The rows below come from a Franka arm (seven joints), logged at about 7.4 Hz.
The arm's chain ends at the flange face. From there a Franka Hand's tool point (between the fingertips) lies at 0.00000 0.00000 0.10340 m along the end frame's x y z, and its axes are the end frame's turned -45 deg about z.
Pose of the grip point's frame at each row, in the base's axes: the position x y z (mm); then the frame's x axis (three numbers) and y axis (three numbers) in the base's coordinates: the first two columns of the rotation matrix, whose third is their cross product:
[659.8, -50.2, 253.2, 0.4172, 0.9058, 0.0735, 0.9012, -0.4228, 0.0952]
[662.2, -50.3, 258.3, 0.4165, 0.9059, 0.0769, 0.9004, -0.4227, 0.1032]
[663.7, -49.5, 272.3, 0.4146, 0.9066, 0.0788, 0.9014, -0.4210, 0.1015]
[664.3, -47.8, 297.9, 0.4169, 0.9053, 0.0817, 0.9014, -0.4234, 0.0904]
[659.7, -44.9, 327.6, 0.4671, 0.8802, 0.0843, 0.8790, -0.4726, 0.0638]
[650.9, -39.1, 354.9, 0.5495, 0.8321, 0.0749, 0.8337, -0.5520, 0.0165]
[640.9, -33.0, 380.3, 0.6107, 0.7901, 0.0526, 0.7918, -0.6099, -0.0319]
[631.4, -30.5, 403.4, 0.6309, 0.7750, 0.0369, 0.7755, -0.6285, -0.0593]
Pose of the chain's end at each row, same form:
[647.7, -52.9, 355.8, 0.9322, 0.3415, 0.1193, 0.3422, -0.9395, 0.0153]
[649.2, -53.0, 360.8, 0.9312, 0.3417, 0.1273, 0.3422, -0.9395, 0.0186]
[650.8, -52.5, 374.8, 0.9306, 0.3434, 0.1275, 0.3442, -0.9388, 0.0161]
[652.3, -51.5, 400.5, 0.9322, 0.3408, 0.1217, 0.3426, -0.9395, 0.0062]
[649.8, -49.5, 430.4, 0.9518, 0.2882, 0.1047, 0.2913, -0.9566, -0.0145]
[645.2, -44.6, 458.0, 0.9781, 0.1981, 0.0646, 0.2010, -0.9787, -0.0413]
[640.2, -39.3, 483.5, 0.9917, 0.1274, 0.0146, 0.1281, -0.9899, -0.0598]
[633.8, -37.3, 506.5, 0.9945, 0.1036, -0.0158, 0.1022, -0.9924, -0.0680]

